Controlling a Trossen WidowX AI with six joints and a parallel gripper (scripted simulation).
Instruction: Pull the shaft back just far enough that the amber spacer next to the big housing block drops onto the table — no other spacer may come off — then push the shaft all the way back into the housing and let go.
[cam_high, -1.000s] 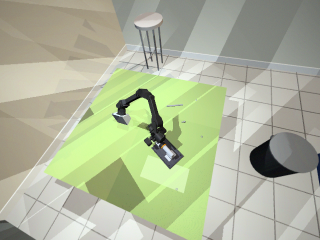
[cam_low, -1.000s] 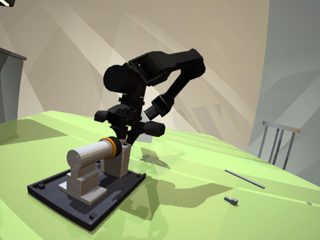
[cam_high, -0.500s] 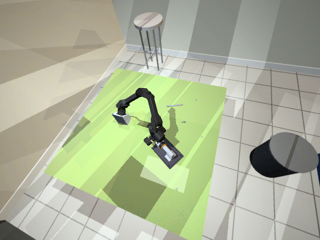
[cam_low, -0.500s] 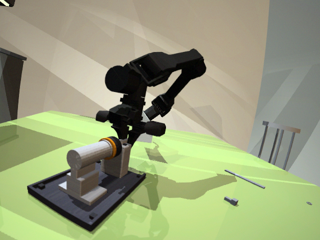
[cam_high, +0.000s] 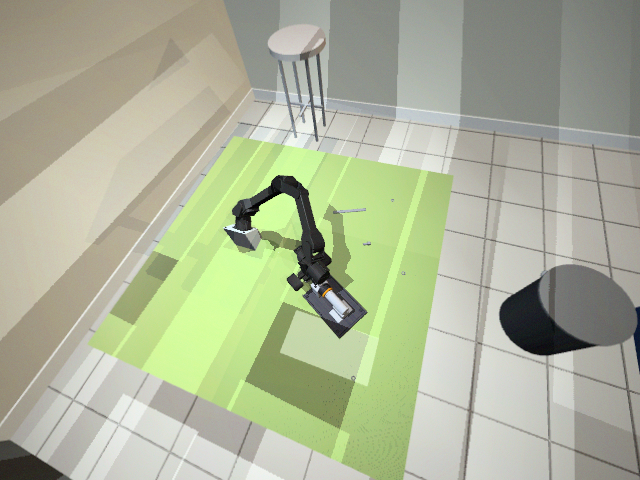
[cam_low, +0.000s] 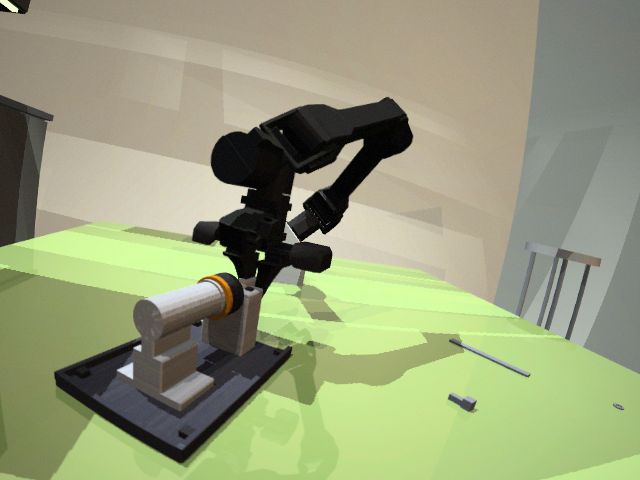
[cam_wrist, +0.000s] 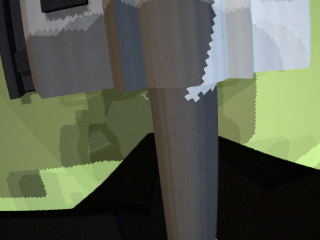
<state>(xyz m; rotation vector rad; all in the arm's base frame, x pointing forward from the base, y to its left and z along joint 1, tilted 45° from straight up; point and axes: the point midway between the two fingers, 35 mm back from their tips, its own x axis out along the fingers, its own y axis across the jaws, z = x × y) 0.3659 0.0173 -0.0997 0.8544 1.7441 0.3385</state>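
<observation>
Now: gripper tip 40 mm short of the grey shaft, 20 mm to the left of it and 30 mm below it. From my gripper tip the other things lie so: black spacer (90 mm ahead, 30 mm to the right, 30 mm above); amber spacer (90 mm ahead, 40 mm to the right, 30 mm above).
</observation>
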